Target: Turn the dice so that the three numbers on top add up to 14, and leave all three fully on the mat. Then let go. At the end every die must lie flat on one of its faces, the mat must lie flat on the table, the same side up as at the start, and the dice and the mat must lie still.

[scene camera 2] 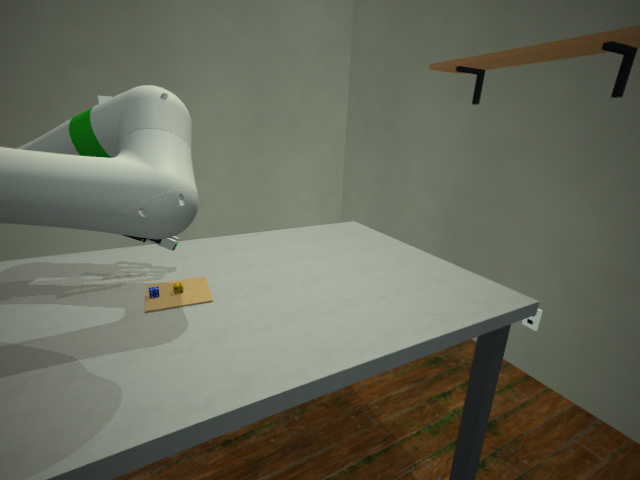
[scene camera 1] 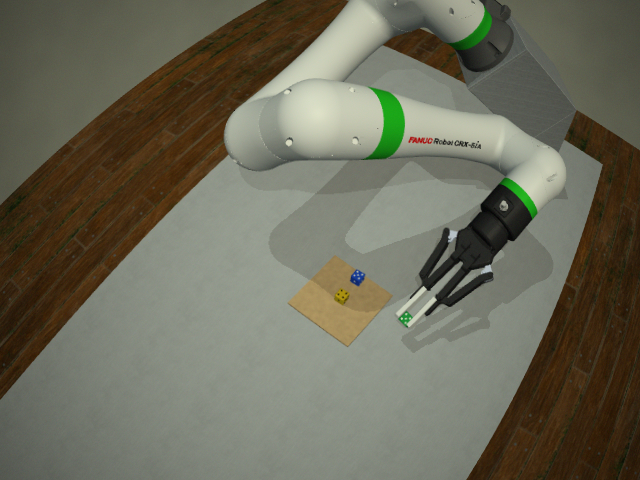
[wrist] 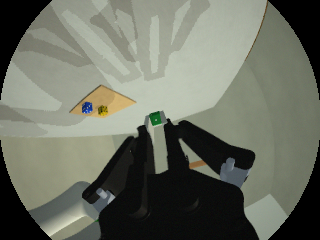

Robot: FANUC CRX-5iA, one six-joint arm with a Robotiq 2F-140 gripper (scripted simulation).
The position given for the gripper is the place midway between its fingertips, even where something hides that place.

In view: the gripper [scene camera 1: 403, 321] and a tan mat [scene camera 1: 315, 301].
The tan mat shows as well in scene camera 2 [scene camera 2: 196, 291] and in the wrist view [wrist: 102, 95]. The gripper is seen too in the wrist view [wrist: 156, 119].
